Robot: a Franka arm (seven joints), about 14 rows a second.
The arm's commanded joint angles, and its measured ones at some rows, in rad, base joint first. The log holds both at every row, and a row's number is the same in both.
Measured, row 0:
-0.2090, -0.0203, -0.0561, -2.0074, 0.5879, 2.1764, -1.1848
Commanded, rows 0 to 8:
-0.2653, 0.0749, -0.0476, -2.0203, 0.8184, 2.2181, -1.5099
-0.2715, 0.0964, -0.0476, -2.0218, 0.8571, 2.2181, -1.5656
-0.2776, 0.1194, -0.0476, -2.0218, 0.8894, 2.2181, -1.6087
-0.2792, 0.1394, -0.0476, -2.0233, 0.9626, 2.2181, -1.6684
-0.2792, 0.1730, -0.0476, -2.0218, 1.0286, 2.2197, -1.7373
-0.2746, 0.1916, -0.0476, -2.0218, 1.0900, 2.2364, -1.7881
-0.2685, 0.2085, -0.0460, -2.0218, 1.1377, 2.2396, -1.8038
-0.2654, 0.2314, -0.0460, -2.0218, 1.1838, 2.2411, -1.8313
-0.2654, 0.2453, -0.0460, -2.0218, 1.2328, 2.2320, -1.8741
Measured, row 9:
-0.2663, 0.2169, -0.0515, -2.0250, 1.1492, 2.2214, -1.8049
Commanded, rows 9 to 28:
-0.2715, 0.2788, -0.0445, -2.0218, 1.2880, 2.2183, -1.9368
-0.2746, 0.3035, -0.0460, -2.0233, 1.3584, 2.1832, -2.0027
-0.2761, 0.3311, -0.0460, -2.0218, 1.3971, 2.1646, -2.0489
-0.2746, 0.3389, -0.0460, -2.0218, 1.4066, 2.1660, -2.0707
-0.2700, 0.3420, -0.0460, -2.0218, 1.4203, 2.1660, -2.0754
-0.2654, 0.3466, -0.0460, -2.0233, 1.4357, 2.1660, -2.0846
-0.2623, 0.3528, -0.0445, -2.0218, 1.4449, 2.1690, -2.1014
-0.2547, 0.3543, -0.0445, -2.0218, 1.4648, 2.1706, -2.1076
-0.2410, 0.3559, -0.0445, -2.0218, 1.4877, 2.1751, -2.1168
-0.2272, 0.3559, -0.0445, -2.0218, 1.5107, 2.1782, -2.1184
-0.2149, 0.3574, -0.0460, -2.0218, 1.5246, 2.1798, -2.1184
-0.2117, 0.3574, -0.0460, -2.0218, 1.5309, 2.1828, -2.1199
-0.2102, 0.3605, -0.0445, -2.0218, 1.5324, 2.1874, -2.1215
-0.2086, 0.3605, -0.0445, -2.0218, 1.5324, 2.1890, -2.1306
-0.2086, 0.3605, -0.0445, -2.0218, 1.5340, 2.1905, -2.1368
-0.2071, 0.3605, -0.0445, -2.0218, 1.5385, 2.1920, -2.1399
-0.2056, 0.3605, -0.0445, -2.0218, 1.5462, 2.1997, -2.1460
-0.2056, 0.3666, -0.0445, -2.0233, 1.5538, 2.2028, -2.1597
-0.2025, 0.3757, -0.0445, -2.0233, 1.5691, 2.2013, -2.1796
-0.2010, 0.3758, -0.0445, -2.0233, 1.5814, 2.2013, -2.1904
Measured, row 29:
-0.2037, 0.3576, -0.0480, -2.0256, 1.5244, 2.1866, -2.1305
